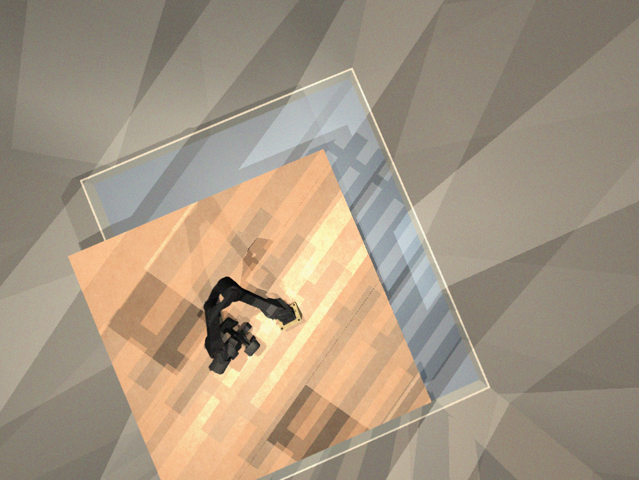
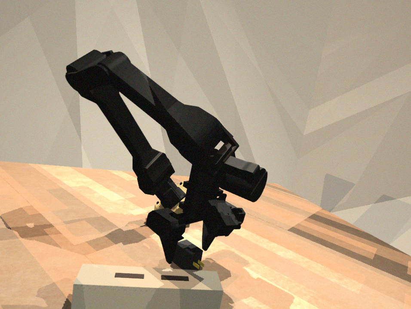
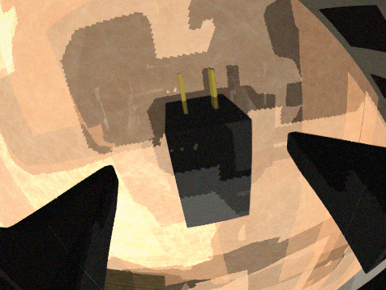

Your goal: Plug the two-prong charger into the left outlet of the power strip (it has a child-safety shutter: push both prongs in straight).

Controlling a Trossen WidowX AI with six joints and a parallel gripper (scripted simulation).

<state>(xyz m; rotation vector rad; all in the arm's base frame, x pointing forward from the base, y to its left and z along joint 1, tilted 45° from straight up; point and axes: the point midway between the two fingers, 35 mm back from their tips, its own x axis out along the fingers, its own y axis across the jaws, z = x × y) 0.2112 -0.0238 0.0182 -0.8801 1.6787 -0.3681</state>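
Now: the two-prong charger 1 cm ahead of my gripper tip and 1 cm to the left of it.
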